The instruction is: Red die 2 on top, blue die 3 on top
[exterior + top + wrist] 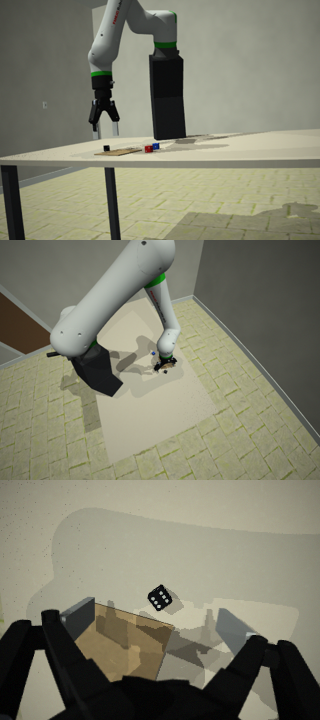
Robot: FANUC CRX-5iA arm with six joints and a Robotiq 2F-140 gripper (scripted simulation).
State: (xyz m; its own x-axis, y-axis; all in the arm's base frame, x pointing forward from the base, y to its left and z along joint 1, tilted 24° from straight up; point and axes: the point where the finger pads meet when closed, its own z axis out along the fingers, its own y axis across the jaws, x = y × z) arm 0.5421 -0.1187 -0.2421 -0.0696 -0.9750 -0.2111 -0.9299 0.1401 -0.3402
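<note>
My gripper is now 1 cm to the left of the black die and 6 cm above it. Round my hand: red die: 7 cm ahead, 23 cm to the left, 6 cm below; then blue die: 1 cm behind, 23 cm to the left, 6 cm below; then brown mat: 6 cm ahead, 9 cm to the left, 7 cm below.
</note>
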